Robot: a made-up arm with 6 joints.
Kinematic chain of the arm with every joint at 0, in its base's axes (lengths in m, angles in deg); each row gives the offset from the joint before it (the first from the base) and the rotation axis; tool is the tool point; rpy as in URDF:
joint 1: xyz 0 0 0.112 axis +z
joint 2: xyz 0 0 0 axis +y
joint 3: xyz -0.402 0 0.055 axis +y
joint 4: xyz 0.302 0 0.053 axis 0.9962 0 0.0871
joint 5: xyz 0 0 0 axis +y
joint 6: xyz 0.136 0 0.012 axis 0.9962 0 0.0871
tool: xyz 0 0 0 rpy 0 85 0
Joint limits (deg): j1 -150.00..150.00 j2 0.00..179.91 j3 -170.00..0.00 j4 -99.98..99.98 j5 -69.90..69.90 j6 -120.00..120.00
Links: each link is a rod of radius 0.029 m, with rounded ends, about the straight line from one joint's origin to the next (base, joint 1, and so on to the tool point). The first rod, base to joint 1, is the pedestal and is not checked.
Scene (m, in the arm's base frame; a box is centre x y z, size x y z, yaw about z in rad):
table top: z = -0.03
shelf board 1: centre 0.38 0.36 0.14 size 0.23 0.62 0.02 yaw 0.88
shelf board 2: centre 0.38 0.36 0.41 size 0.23 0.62 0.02 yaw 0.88
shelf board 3: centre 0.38 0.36 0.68 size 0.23 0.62 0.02 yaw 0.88
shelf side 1: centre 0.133 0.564 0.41 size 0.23 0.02 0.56 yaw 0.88
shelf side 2: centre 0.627 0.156 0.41 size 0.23 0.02 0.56 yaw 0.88
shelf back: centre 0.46 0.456 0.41 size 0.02 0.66 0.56 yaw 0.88
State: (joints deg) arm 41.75 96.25 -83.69 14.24 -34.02 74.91
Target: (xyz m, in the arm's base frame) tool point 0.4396 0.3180 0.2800
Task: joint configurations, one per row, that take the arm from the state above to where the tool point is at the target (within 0.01 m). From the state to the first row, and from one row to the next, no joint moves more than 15 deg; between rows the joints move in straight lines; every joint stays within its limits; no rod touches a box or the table.
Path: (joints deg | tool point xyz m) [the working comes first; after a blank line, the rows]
Joints at the target: 37.75 105.31 -60.24 15.64 -28.63 74.91
Straight joint move there: touches shelf board 2.

1: 39.84 85.92 -73.80 15.16 -33.46 74.91 | 0.3617 0.2761 0.5634
2: 37.92 75.59 -63.91 16.08 -32.90 74.91 | 0.3138 0.2184 0.5633
3: 36.01 65.25 -54.02 17.00 -32.34 74.91 | 0.2636 0.1652 0.5503
4: 32.29 70.36 -40.68 17.76 -28.50 74.91 | 0.2982 0.1649 0.4120
5: 28.58 75.48 -27.33 18.51 -24.65 74.91 | 0.2905 0.1376 0.2800
6: 31.63 85.42 -38.30 17.55 -25.98 74.91 | 0.3470 0.1925 0.2919
7: 34.69 95.37 -49.27 16.60 -27.30 74.91 | 0.3974 0.2533 0.2918
8: 37.75 105.31 -60.24 15.64 -28.63 74.91 | 0.4396 0.3180 0.2800

